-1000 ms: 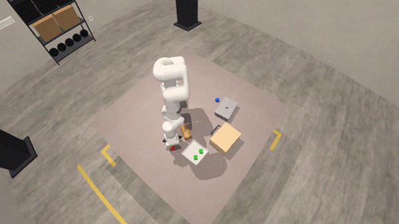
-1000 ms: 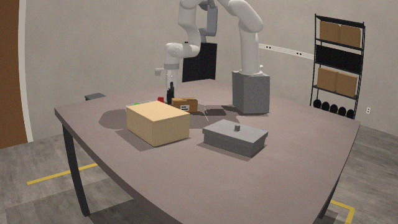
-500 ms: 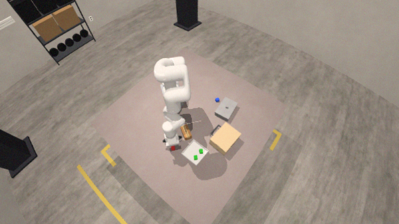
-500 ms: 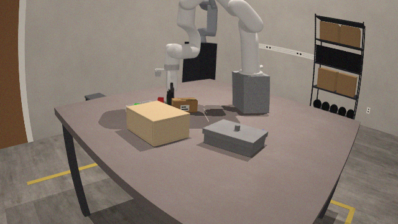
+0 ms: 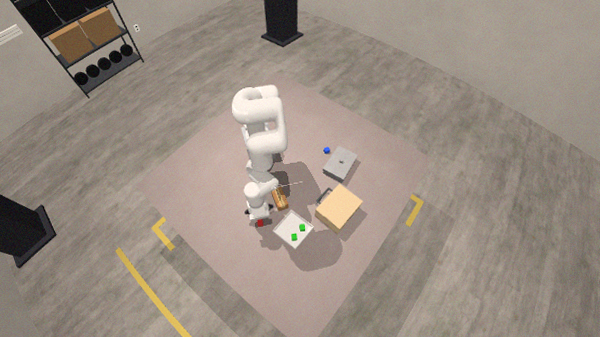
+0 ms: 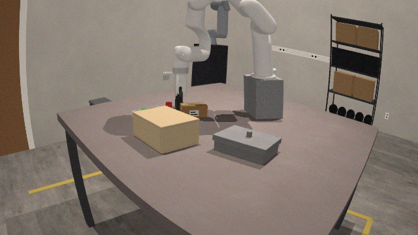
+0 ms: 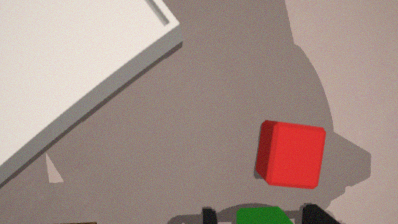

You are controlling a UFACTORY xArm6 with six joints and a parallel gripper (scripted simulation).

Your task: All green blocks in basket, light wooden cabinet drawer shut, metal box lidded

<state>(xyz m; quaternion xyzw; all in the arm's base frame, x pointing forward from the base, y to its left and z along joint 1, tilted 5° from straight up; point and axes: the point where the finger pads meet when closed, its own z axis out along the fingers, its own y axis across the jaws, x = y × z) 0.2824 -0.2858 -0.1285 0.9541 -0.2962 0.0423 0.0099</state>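
Right now the white basket is 180 mm ahead of my hand, 50 mm to the left of it and 10 mm below it. Round my hand: metal box (510 mm to the left, 140 mm ahead, 10 mm above); then light wooden cabinet (290 mm ahead, 270 mm to the left, 20 mm above); then grey metal lid (510 mm to the left, 140 mm ahead, 30 mm above).
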